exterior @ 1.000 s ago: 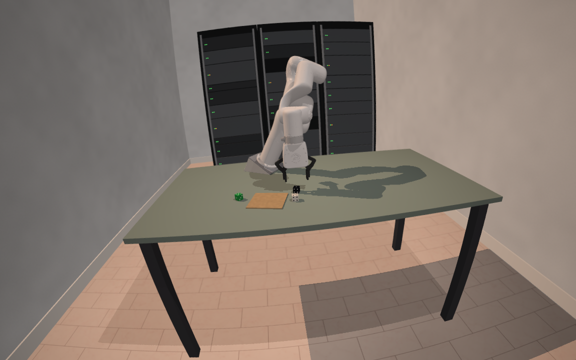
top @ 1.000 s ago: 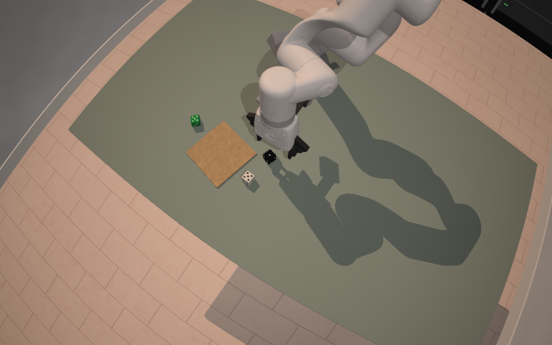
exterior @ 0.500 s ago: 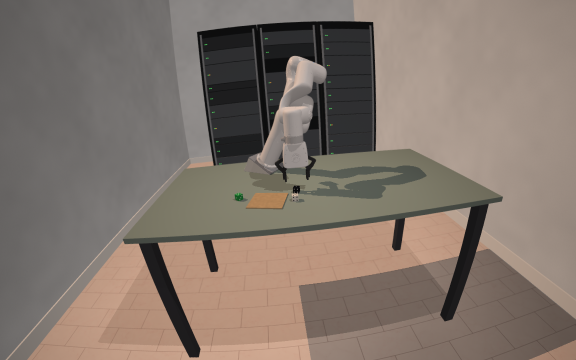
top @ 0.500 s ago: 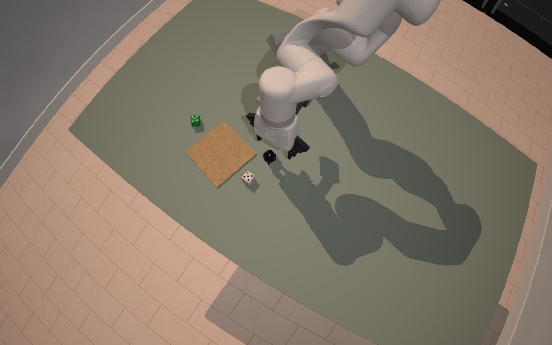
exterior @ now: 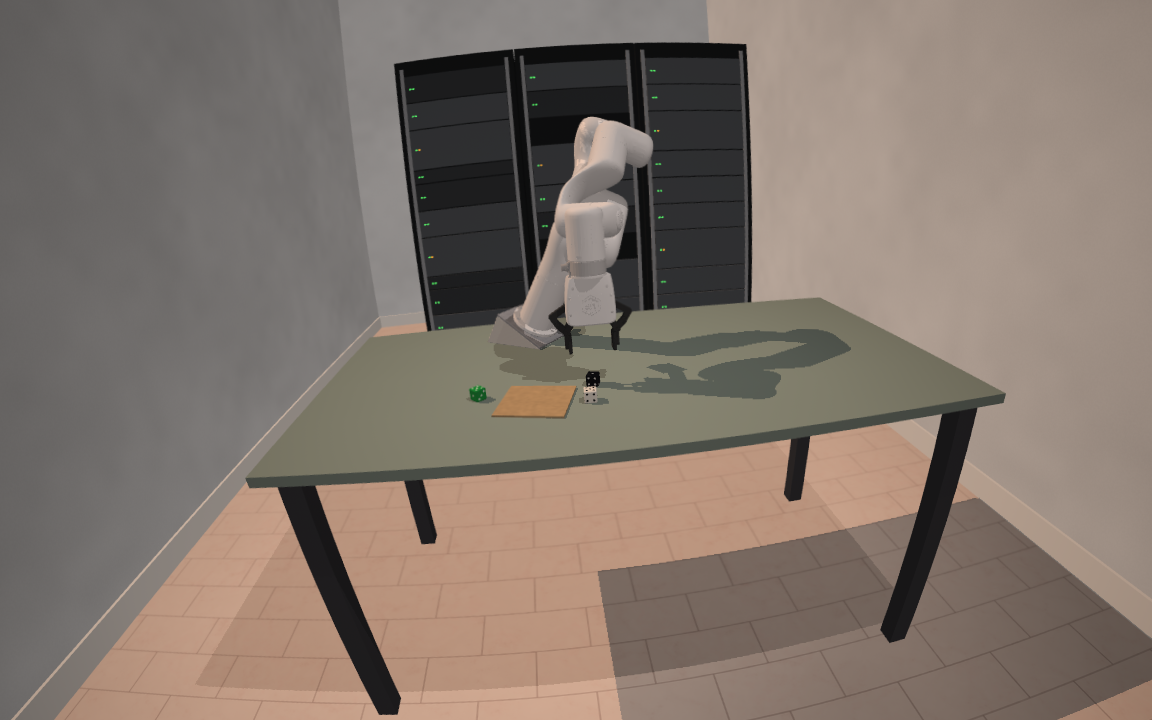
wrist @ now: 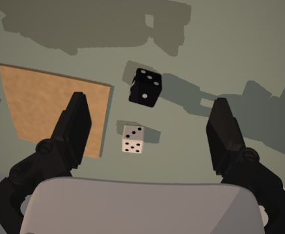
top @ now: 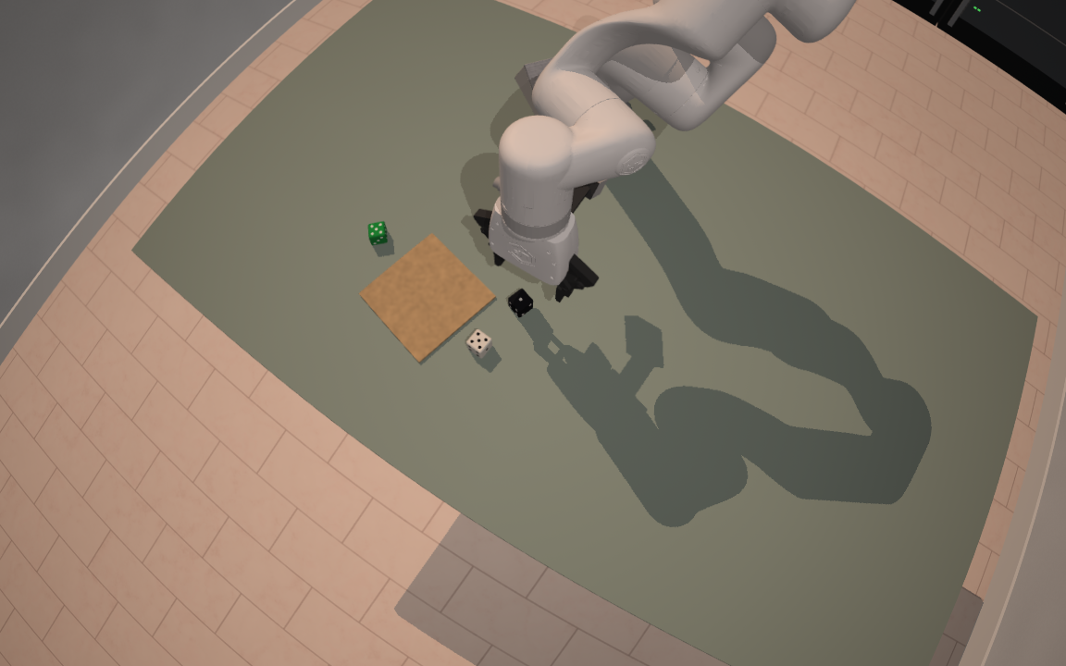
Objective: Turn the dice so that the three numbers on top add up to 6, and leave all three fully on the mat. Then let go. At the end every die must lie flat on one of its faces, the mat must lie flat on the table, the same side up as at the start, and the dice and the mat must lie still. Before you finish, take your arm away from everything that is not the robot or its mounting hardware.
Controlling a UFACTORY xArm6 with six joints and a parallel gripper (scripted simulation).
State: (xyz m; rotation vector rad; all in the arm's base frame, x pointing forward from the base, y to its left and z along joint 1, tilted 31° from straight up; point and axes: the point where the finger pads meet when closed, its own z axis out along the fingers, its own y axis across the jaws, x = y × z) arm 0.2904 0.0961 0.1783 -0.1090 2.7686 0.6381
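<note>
My gripper is now 24 cm to the left of the green die, 8 cm short of it and 6 cm above it. The rest, counted from my hand: white die: 10 cm ahead, 6 cm below; black die: 6 cm below, 2 cm ahead; brown mat: 11 cm to the right, 10 cm ahead, 8 cm below.
</note>
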